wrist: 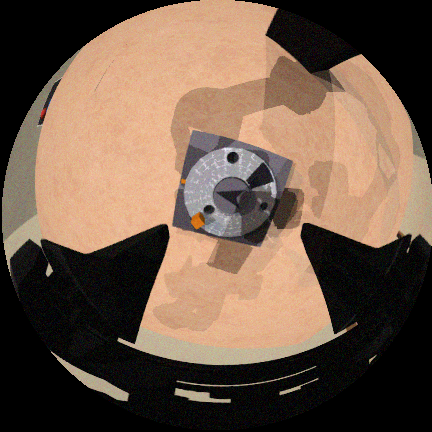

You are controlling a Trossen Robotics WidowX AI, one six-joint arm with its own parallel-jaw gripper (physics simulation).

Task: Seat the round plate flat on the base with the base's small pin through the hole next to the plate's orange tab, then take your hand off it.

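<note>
The round grey plate lies over the square dark grey base, near the middle of the wrist view. The base's corners show around it. The plate's orange tab is at its lower left, with a dark hole next to it. Two more dark holes and a black wedge mark show on the plate. A small orange mark shows at the base's left edge. I cannot tell whether the small pin is in the tab's hole or whether the plate is fully flat. My gripper is open and empty, its fingertips apart on either side below the plate.
A large black shape juts in at the upper right. A dark object with a red spot shows at the far left edge. Shadows of the arm fall across the light wooden table and part of the plate.
</note>
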